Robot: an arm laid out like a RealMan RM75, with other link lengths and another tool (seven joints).
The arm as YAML. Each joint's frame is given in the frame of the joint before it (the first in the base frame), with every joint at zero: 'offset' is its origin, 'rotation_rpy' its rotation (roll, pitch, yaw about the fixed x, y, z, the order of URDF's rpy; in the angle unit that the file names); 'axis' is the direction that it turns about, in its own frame. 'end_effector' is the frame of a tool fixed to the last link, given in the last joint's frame.
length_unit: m
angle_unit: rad
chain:
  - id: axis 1
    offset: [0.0, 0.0, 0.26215]
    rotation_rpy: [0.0, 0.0, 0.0]
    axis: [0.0, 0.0, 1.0]
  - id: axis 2
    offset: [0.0, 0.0, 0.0]
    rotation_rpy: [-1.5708, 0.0, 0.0]
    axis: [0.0, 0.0, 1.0]
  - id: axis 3
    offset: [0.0, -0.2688, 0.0]
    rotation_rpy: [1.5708, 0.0, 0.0]
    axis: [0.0, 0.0, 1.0]
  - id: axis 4
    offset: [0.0, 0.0, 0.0]
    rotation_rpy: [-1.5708, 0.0, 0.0]
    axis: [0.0, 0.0, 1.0]
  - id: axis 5
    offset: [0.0, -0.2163, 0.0]
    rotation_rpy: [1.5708, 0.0, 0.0]
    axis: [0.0, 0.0, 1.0]
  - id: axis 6
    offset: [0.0, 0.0, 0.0]
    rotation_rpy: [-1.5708, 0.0, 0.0]
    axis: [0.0, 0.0, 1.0]
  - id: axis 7
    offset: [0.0, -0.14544, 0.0]
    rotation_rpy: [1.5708, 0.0, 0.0]
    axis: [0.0, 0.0, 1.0]
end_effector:
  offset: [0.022, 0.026, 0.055]
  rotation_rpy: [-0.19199, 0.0, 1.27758]
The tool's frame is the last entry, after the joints.
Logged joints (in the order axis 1, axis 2, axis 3, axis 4, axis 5, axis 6, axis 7), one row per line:
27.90 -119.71 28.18 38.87 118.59 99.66 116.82
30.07 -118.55 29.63 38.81 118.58 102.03 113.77
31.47 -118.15 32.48 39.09 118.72 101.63 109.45
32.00 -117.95 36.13 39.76 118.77 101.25 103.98
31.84 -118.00 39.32 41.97 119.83 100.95 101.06
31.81 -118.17 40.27 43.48 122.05 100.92 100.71
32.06 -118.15 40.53 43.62 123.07 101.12 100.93
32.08 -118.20 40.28 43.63 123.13 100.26 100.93
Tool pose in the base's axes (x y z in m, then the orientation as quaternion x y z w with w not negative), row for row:
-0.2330 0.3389 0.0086 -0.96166 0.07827 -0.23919 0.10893
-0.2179 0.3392 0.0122 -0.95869 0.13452 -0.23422 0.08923
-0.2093 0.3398 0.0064 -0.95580 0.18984 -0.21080 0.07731
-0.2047 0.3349 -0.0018 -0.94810 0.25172 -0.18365 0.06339
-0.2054 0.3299 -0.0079 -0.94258 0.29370 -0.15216 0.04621
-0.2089 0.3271 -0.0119 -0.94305 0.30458 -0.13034 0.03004
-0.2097 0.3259 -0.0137 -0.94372 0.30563 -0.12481 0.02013
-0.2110 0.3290 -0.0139 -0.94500 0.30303 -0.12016 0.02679
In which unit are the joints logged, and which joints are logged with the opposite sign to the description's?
The joints are logged in degrees. Opposite sign: axis 1, axis 7.
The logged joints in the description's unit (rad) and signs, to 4 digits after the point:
-0.4869 -2.0893 0.4918 0.6784 2.0698 1.7394 -2.0389
-0.5248 -2.0691 0.5171 0.6774 2.0696 1.7808 -1.9857
-0.5493 -2.0621 0.5669 0.6822 2.0721 1.7738 -1.9103
-0.5585 -2.0586 0.6306 0.6939 2.0729 1.7671 -1.8148
-0.5557 -2.0595 0.6863 0.7325 2.0914 1.7619 -1.7638
-0.5552 -2.0625 0.7028 0.7589 2.1302 1.7614 -1.7577
-0.5596 -2.0621 0.7074 0.7613 2.1480 1.7649 -1.7616
-0.5599 -2.0630 0.7030 0.7615 2.1490 1.7499 -1.7616

